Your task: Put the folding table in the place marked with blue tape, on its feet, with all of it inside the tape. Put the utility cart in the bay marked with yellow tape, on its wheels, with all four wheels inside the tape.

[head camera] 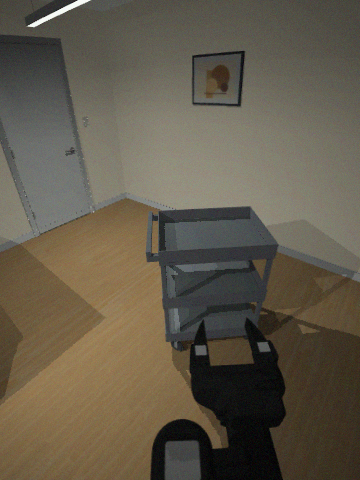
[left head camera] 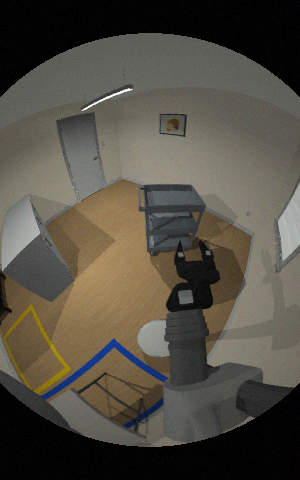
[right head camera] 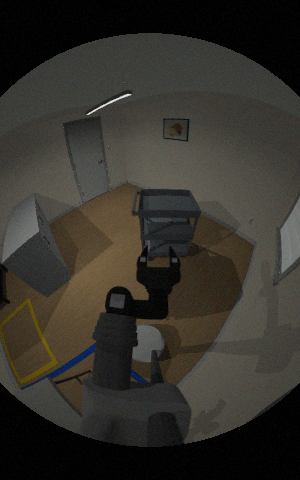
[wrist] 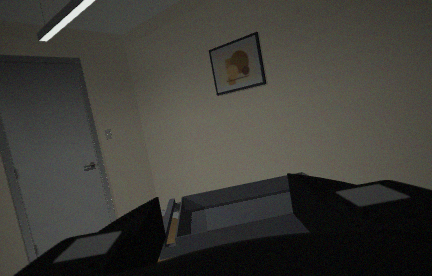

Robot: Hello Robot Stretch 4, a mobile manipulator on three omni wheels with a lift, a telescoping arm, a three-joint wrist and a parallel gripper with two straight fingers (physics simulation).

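Pixels of known places: gripper, fingertip midpoint: (head camera: 224,322) (left head camera: 189,241) (right head camera: 158,246) (wrist: 226,204); robot's base, link origin: (left head camera: 157,337) (right head camera: 143,342).
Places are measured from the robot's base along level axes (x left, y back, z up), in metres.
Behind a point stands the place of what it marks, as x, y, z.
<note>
The grey utility cart (head camera: 215,237) @[-0.216, -1.303, 0.766] (left head camera: 172,199) @[-0.198, -1.292, 0.767] (right head camera: 167,202) @[-0.195, -1.336, 0.767] (wrist: 245,210) @[-0.157, -1.383, 0.766] stands upright on the floor, three trays high, its handle at its left end. My gripper (head camera: 225,321) @[-0.084, -0.400, 1.147] (left head camera: 191,243) @[-0.084, -0.400, 1.147] (right head camera: 159,248) @[-0.084, -0.400, 1.147] is open and empty, on the near side of the cart. In the wrist view the top tray shows beyond and between the spread fingers. The yellow tape bay (left head camera: 31,308) @[1.862, -0.082, -0.018] (right head camera: 40,372) @[1.317, 0.901, -0.029] is at the lower left. The folding table (left head camera: 90,417) shows partly at the bottom of the left head view, its dark legs over the blue tape place (left head camera: 114,344) @[0.475, 0.104, -0.028] (right head camera: 74,360) @[0.788, 0.431, -0.026]; its far part is hidden.
A grey cabinet (left head camera: 37,270) @[1.281, -0.507, 0.554] (right head camera: 37,260) @[1.234, -0.563, 0.590] stands at the left, above the yellow bay in the side head views. A closed door (head camera: 40,135) @[1.541, -3.001, 1.127] is at the back left. The wall with a framed picture (head camera: 218,79) @[-0.415, -2.774, 1.601] is behind the cart. A window (left head camera: 290,230) @[-1.335, -0.601, 1.015] is at the right.
</note>
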